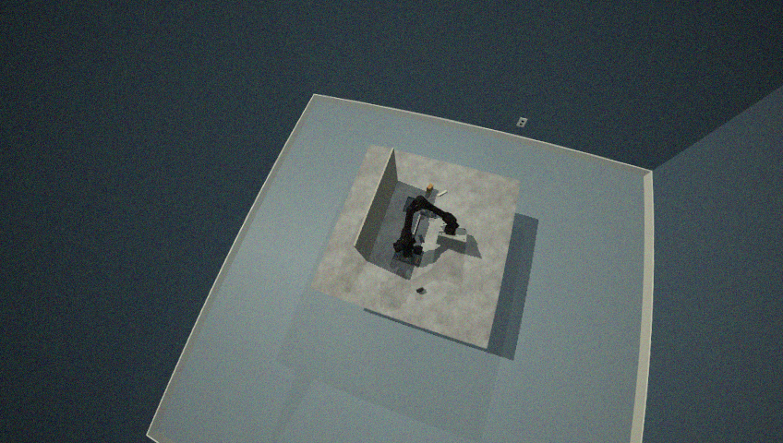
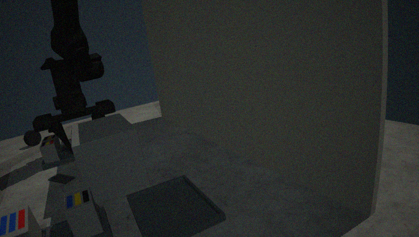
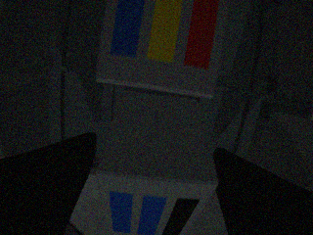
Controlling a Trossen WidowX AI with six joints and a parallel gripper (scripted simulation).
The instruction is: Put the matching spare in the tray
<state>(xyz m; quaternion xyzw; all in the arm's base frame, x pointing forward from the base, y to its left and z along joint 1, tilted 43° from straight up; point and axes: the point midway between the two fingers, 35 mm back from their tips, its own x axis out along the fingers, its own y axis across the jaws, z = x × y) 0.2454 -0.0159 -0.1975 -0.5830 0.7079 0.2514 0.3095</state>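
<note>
My gripper tip is 30 mm below the grey spare block. The rest, counted from my gripper tip: dark flat tray (360 mm to the right, 30 mm ahead, 10 mm below); then upright wall (240 mm ahead, 220 mm to the right, 210 mm above).
</note>
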